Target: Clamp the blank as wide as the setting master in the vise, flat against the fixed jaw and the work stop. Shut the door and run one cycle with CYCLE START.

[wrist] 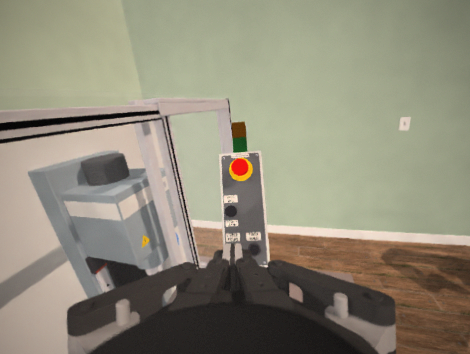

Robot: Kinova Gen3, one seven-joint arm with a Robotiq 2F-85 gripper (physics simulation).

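Frame: origin at the arm's base, x ahead, y left, z up, level; millimetres.
Where they show: gripper, fingertip midpoint: (232, 255).
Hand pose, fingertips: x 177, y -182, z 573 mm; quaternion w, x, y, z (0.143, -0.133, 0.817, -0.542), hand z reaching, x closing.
Note:
After its pixels a point has its place.
The grey control panel (247, 192) {x 270, y -491, z 486 mm} stands upright ahead, with a red emergency stop (240, 167) {x 282, y -491, z 551 mm} on a yellow ring near its top. The CYCLE START label (232, 237) {x 297, y -428, z 394 mm} is low on its left side, beside the FEED HOLD label (253, 236) {x 248, y -442, z 394 mm}. My gripper (232, 255) {x 177, y -182, z 573 mm} is shut and empty; its fingertips overlap the panel just below the CYCLE START label and hide the button there. Whether they touch it I cannot tell. The vise, the blank and the setting master do not show. I cannot tell the door's state.
The machine's pale enclosure frame (192, 106) {x 365, y -458, z 701 mm} is at the left, with the blue-grey spindle head (95, 237) behind it. A brown and green stack light (240, 137) {x 303, y -571, z 611 mm} rises behind the panel. A green wall with a white switch plate (404, 123) is at the back, above a wooden floor (425, 285).

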